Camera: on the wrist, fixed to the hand. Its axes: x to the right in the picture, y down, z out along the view.
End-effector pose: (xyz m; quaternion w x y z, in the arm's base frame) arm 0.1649 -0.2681 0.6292 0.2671 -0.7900 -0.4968 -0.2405
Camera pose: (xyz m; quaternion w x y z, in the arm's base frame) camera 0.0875 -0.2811 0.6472 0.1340 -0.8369 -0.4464 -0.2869
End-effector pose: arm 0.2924 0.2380 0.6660 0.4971 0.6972 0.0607 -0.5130
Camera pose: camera 0.2587 0.3073 0.6428 0.6088 0.5998 0.1117 -0.5071
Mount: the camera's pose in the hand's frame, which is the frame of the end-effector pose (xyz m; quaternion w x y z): -0.0272 -0.0692 -0.0308 0.9877 -0.1528 -0.0273 0.0187
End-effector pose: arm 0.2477 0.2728 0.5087 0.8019 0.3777 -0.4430 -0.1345
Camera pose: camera 0.2654 0.2558 0.4321 0.8402 0.2386 -0.4459 -0.1958
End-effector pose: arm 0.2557 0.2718 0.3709 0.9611 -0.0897 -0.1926 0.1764
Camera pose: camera 0.2657 0.1946 0.3503 0.9270 -0.2342 -0.2417 0.1652
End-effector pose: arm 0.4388 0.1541 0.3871 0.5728 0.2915 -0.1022 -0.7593
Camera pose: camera 0.4047 0.2072 0.3372 0.6217 0.1777 -0.0060 -0.7628
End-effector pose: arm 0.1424 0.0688 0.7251 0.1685 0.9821 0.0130 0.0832
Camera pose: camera 0.1106 0.1427 0.7263 0.3153 0.9468 -0.0228 0.0605
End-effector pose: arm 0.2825 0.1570 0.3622 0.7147 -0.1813 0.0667 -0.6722
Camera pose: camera 0.2049 0.1765 0.3538 0.6926 -0.3054 0.1525 -0.6354
